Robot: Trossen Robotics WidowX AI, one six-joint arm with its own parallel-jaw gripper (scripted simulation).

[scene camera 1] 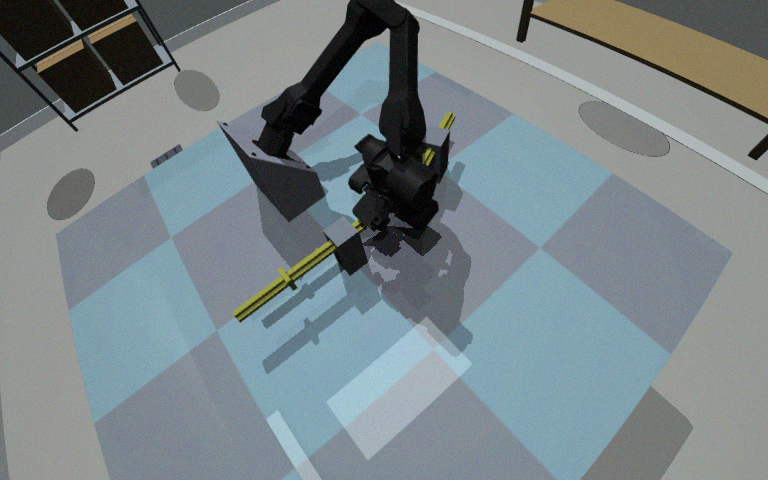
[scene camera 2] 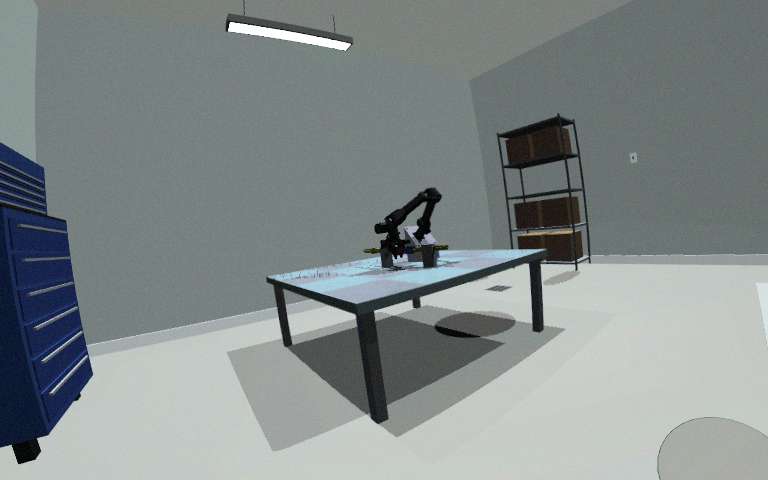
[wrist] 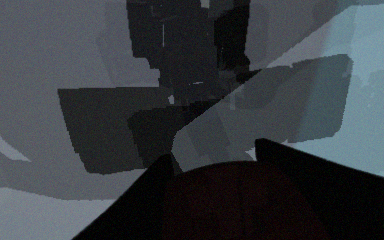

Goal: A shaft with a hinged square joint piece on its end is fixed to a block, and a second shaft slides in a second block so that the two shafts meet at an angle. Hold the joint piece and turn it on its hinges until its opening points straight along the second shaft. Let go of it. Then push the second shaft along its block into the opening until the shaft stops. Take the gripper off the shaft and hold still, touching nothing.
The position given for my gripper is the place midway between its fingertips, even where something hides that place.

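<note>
You can see my gripper (scene camera 1: 398, 215), and it's there in the wrist view as well (wrist: 213, 155).
</note>
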